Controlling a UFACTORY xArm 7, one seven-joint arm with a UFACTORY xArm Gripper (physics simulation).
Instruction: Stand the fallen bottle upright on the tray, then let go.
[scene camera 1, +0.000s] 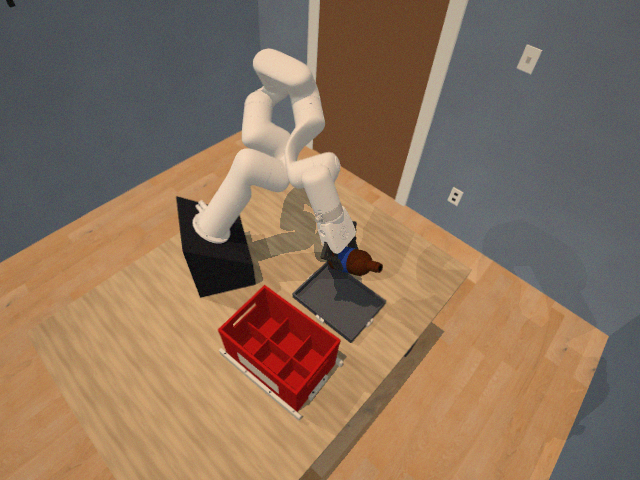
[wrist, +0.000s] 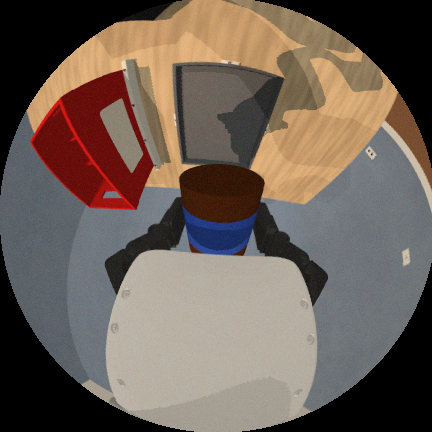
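Seen in the pictures: gripper, fingertip midpoint: (scene camera 1: 346, 259) (wrist: 219, 210); arm's base, link origin: (scene camera 1: 211, 228).
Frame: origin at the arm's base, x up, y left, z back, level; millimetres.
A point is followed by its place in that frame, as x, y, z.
Note:
The brown bottle (scene camera 1: 358, 262) {89, 182, -449} (wrist: 221, 200) {58, 191, -352} with a blue label is held in the air, tilted, its neck pointing right in the scene view. Its round base faces the wrist camera. My gripper (scene camera 1: 341, 255) {38, 197, -400} (wrist: 219, 210) {38, 197, -400} is shut on the bottle around its label, one dark finger on each side. The dark grey tray (scene camera 1: 356, 310) {-189, 207, -468} (wrist: 200, 110) {-189, 148, -384} lies flat on the table. In the scene view the bottle shows by the tray's back corner, and a shadow falls on the tray. The exact height of the base above the tray is hard to tell.
A red crate (scene camera 1: 279, 361) {-186, -94, -419} (wrist: 95, 135) {-48, 1, -361} with compartments stands beside the tray. A pale rail (scene camera 1: 261, 384) {-164, -182, -440} (wrist: 137, 115) {-165, 14, -385} runs along the crate's side. The black base block (scene camera 1: 224, 268) {-61, -44, -114} of the arm stands at the left. The wooden table (scene camera 1: 129, 330) {-194, -369, -10} (wrist: 300, 150) {-194, 426, -422} carries them.

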